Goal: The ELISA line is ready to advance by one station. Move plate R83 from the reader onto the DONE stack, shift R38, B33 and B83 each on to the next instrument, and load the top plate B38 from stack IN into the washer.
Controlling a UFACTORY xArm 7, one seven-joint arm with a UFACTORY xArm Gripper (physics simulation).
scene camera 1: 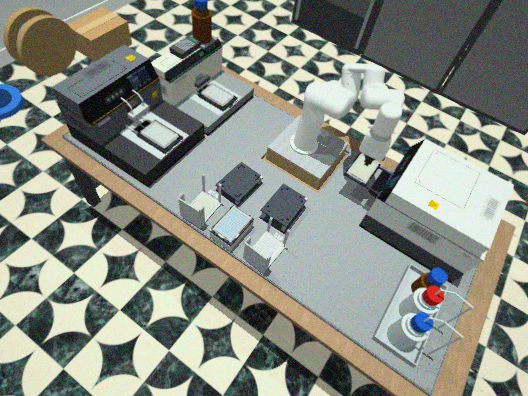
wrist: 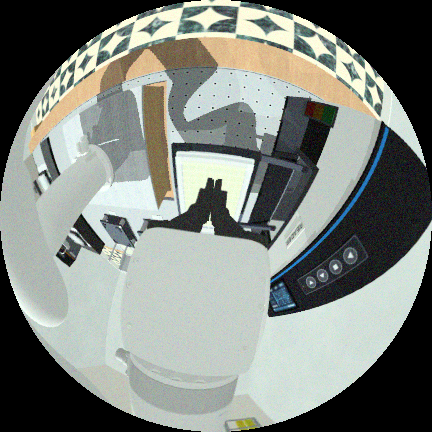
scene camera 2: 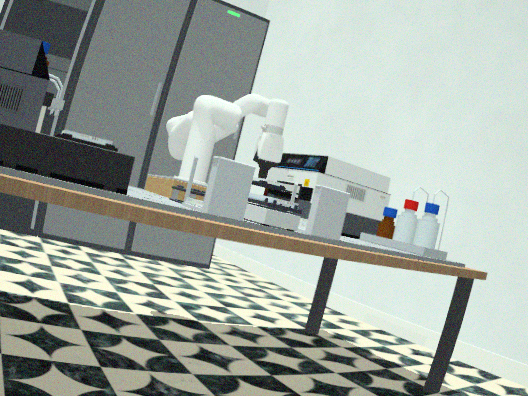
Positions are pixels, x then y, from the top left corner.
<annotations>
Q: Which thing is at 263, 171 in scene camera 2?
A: My gripper.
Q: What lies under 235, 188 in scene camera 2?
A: A white rack.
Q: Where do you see a white rack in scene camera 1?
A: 197, 217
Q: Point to a reader tray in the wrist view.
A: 175, 146
</annotations>
